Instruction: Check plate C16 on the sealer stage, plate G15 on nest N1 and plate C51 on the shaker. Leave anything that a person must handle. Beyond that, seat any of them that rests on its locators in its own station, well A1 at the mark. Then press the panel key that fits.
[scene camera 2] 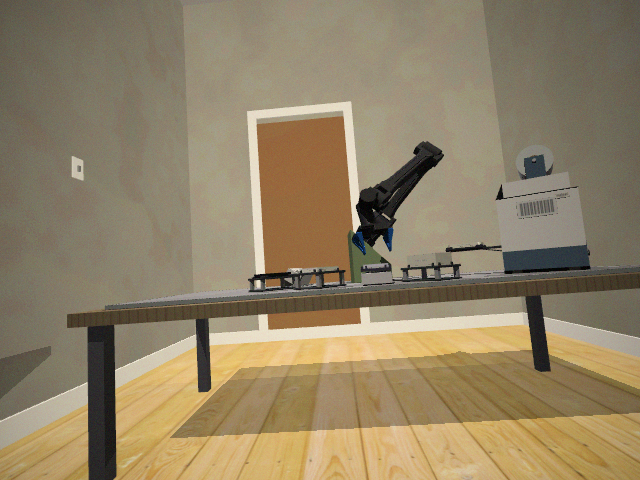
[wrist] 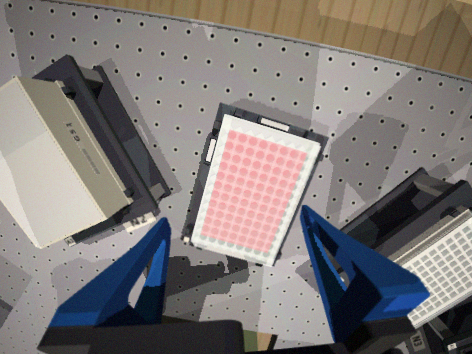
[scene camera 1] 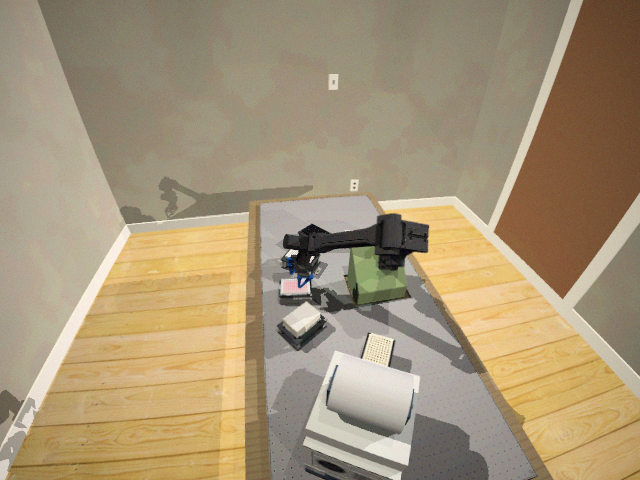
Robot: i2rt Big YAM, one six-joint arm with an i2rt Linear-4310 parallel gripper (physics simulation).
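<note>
My gripper (scene camera 1: 296, 279) (scene camera 2: 376, 251) (wrist: 234, 217) is open and empty above the shaker (scene camera 2: 376, 277). A white-rimmed plate with pink wells (scene camera 1: 295, 286) (wrist: 253, 192) lies on the shaker between the fingertips as seen in the wrist view; its code is not readable and I cannot tell if it is fully level. A white plate (scene camera 1: 293, 253) (wrist: 442, 262) sits on a dark nest at the right of the wrist view, partly behind the right finger; I cannot tell which nest number it has. A cream plate (scene camera 1: 378, 349) lies on the sealer stage, its code unreadable. The panel keys are hidden.
A tall pale plate (scene camera 1: 302, 317) (scene camera 2: 429, 259) (wrist: 82, 155), its label looking like G51, stands on nest N2 (scene camera 2: 431, 267) beside the shaker. The sealer (scene camera 1: 356, 439) (scene camera 2: 542, 227) carries a large roll (scene camera 1: 369, 395). The green arm base (scene camera 1: 377, 281) stands opposite the shaker.
</note>
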